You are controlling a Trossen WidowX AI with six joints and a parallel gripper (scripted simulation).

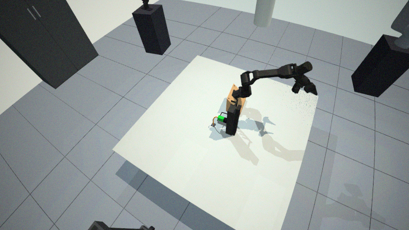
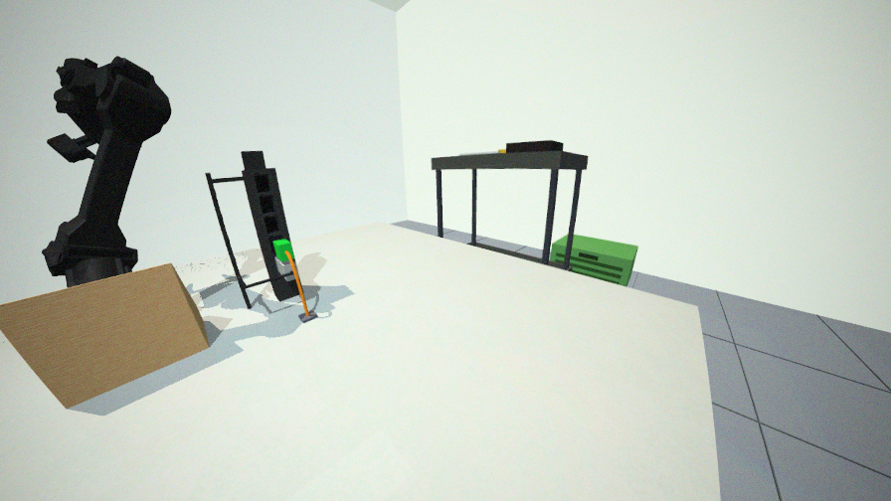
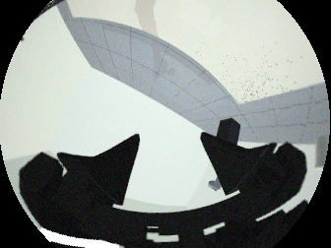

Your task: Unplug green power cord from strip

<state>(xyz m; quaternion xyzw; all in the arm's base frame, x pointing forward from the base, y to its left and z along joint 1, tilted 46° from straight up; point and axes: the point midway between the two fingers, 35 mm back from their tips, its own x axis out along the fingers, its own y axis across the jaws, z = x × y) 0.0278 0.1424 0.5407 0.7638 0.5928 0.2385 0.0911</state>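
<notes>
My gripper tip is 21 cm short of the green plug, 54 cm to the left of it and 24 cm above it. From my gripper tip the other things lie so: grey piece 21 cm ahead, 62 cm to the right, 38 cm below.
</notes>
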